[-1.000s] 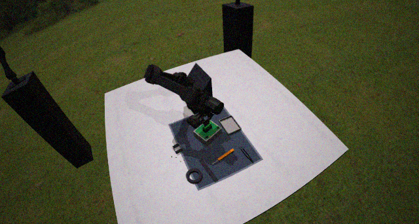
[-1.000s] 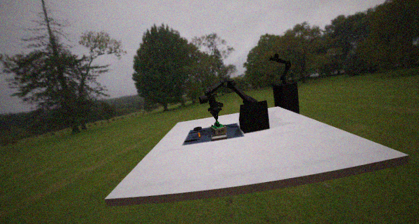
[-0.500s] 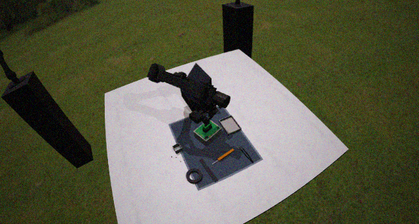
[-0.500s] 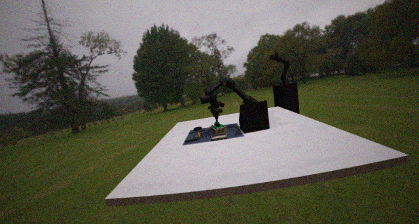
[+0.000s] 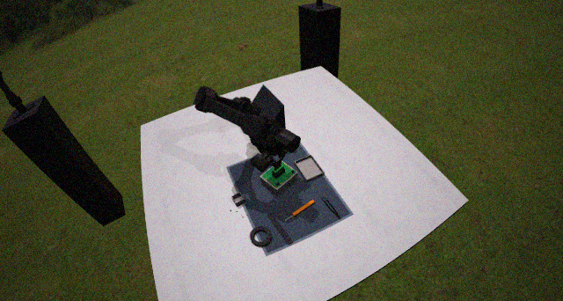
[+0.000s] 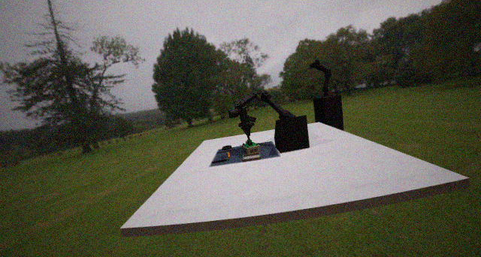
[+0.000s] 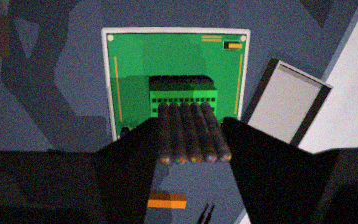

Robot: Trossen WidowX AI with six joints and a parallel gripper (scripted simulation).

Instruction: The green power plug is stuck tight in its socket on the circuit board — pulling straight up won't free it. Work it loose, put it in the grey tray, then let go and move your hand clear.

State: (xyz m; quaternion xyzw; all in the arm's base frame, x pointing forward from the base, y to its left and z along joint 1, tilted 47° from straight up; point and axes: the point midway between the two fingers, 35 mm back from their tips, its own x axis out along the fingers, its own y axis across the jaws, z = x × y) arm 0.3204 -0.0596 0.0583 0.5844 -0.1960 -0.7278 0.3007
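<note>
Right now my gripper tip is 30 mm above the green power plug. Round my gripper tip: grey tray 20 mm ahead, 140 mm to the left, 120 mm below; then dark bar 190 mm ahead, 120 mm to the right, 120 mm below; then dark blue mat 50 mm ahead, 10 mm to the right, 120 mm below.
</note>
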